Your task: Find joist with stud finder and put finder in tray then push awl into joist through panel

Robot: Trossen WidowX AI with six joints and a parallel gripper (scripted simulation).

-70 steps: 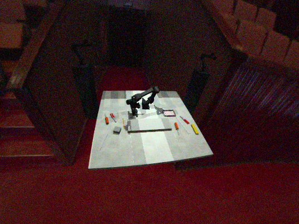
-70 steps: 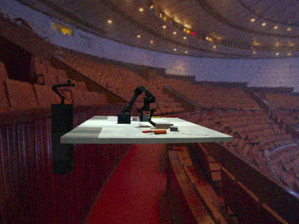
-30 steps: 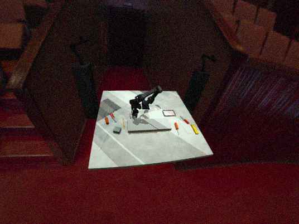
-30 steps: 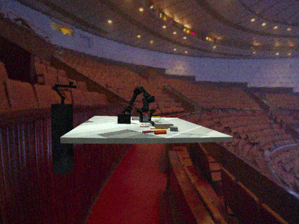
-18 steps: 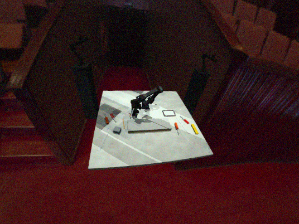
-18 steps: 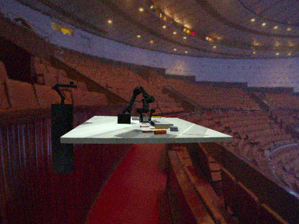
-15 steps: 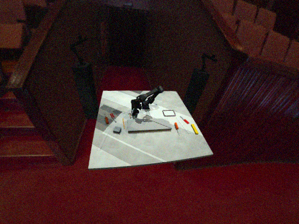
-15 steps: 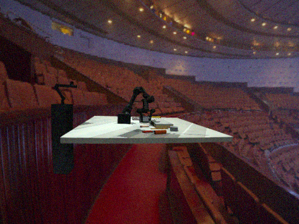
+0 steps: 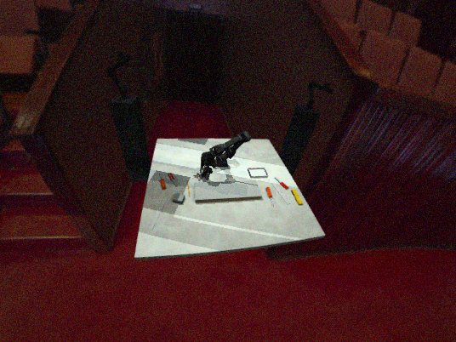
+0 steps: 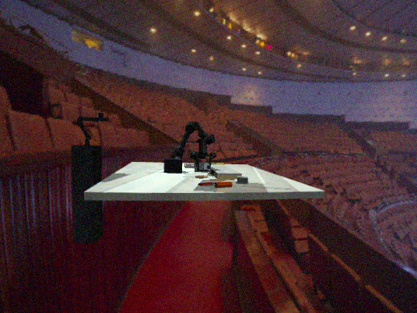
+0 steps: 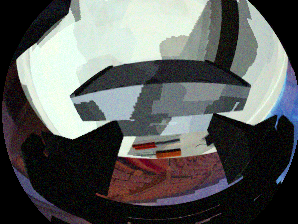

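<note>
Right now the stud finder is 10 mm to the left of my gripper tip, 10 mm below it and 10 mm ahead of it. The rest, counted from my gripper tip: tray: 510 mm to the left, 90 mm behind, 60 mm below; then thin orange tool: 120 mm ahead, 100 mm to the right, 70 mm below; then grey block: 240 mm ahead, 170 mm to the right, 60 mm below.
</note>
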